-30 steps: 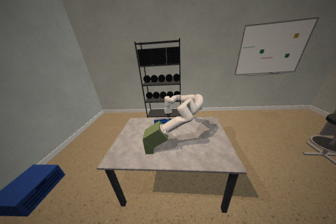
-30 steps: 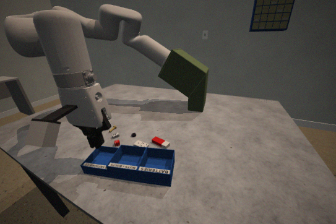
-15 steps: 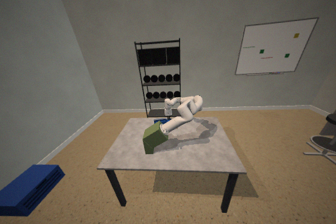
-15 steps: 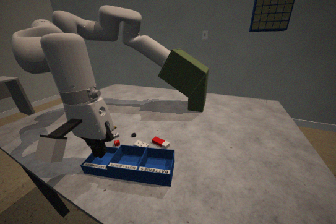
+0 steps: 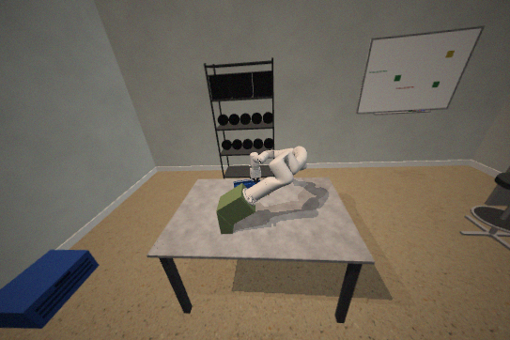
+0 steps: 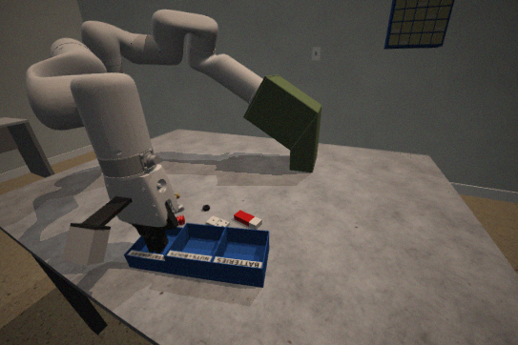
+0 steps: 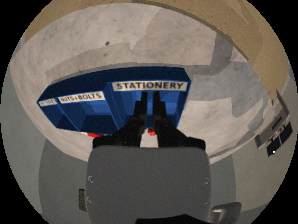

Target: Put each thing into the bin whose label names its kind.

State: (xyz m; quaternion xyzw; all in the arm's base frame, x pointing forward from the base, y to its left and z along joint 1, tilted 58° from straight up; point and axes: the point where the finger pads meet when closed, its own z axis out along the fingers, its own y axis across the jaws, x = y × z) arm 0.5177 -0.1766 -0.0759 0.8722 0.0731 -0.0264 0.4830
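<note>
The blue bin is 8 cm to the left of my hand, 2 cm behind it and 1 cm below it. Also, from my hand: white domino: 11 cm behind, 7 cm to the left, 3 cm below; red die: 9 cm behind, 3 cm below, 2 cm to the right; small silver piece: 12 cm behind, 6 cm to the right, 3 cm below.
</note>
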